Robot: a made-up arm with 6 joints. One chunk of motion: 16 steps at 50 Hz.
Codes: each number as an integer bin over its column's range. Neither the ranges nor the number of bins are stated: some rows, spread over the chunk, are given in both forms.
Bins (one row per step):
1: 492 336 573 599 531 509
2: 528 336 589 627 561 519
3: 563 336 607 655 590 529
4: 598 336 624 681 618 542
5: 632 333 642 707 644 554
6: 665 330 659 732 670 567
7: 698 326 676 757 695 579
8: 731 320 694 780 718 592
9: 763 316 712 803 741 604
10: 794 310 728 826 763 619
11: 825 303 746 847 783 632
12: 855 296 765 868 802 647
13: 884 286 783 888 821 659
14: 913 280 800 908 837 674
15: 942 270 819 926 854 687
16: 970 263 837 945 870 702
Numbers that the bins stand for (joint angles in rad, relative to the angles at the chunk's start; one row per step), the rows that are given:
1: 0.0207 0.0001 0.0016 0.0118 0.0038 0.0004
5: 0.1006 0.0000 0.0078 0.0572 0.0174 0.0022
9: 0.1753 -0.0005 0.0141 0.0976 0.0290 0.0042
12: 0.2278 -0.0011 0.0189 0.1249 0.0363 0.0059
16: 0.2935 -0.0021 0.0254 0.1573 0.0445 0.0081
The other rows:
2: 0.0413 0.0001 0.0031 0.0236 0.0074 0.0008
3: 0.0612 0.0001 0.0047 0.0354 0.0109 0.0012
4: 0.0812 0.0001 0.0062 0.0463 0.0142 0.0017
6: 0.1194 -0.0001 0.0094 0.0677 0.0205 0.0027
7: 0.1383 -0.0002 0.0109 0.0783 0.0235 0.0032
8: 0.1571 -0.0004 0.0125 0.0879 0.0262 0.0037
10: 0.1930 -0.0007 0.0156 0.1073 0.0317 0.0048
11: 0.2107 -0.0009 0.0172 0.1161 0.0341 0.0053
13: 0.2444 -0.0014 0.0205 0.1333 0.0386 0.0064
14: 0.2609 -0.0016 0.0221 0.1417 0.0405 0.0070
15: 0.2775 -0.0019 0.0238 0.1493 0.0426 0.0075

